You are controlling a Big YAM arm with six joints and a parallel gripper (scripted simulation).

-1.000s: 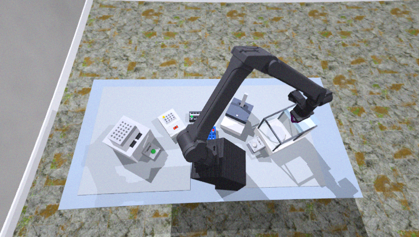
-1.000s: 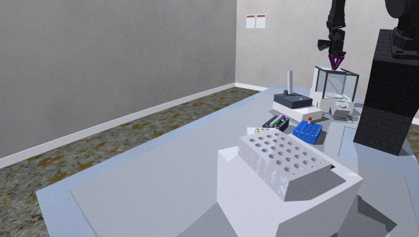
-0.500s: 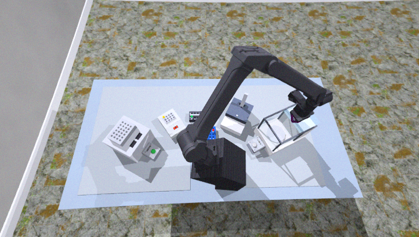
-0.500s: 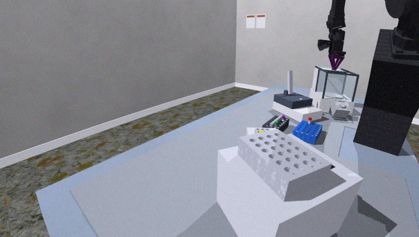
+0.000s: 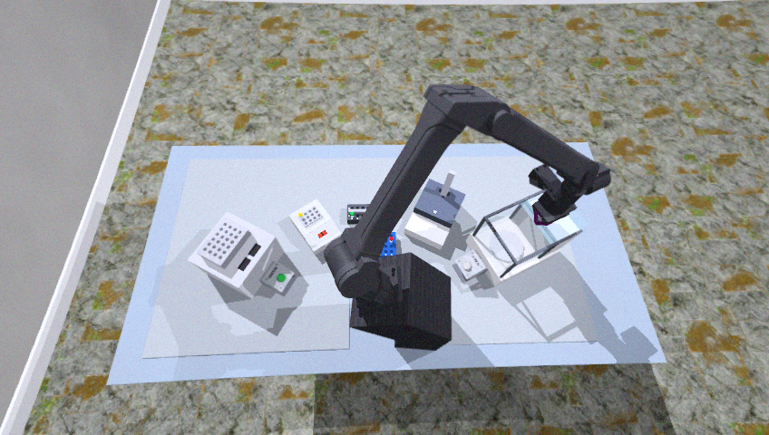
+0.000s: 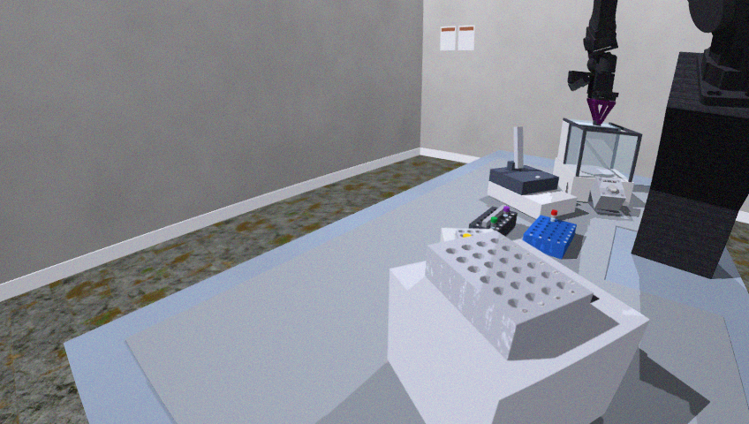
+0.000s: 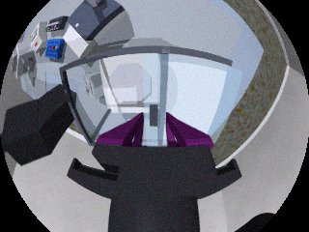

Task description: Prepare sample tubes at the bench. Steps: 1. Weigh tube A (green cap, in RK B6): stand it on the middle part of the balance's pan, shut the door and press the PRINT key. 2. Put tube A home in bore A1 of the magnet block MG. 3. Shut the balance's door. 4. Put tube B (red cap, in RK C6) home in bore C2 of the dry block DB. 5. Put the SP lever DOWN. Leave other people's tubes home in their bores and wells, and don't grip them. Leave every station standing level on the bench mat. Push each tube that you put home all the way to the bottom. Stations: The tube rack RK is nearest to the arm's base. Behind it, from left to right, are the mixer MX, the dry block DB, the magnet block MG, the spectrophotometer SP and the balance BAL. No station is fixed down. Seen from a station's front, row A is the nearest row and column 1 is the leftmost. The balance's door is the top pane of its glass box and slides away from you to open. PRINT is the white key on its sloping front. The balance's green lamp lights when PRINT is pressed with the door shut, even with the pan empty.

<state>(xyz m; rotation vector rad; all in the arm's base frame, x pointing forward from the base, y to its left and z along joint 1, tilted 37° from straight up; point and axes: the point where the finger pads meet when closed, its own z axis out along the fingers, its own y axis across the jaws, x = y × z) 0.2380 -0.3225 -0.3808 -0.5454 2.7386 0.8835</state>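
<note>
The balance door lies 2 cm to the right of my hand, 1 cm below it and 1 cm ahead of it. The rest, counted from my hand: white print key: 19 cm to the left, 15 cm below, 8 cm behind; then SP lever: 24 cm to the left, 18 cm ahead, 8 cm below; then round pan: 14 cm below, 6 cm to the left, 2 cm behind.
</note>
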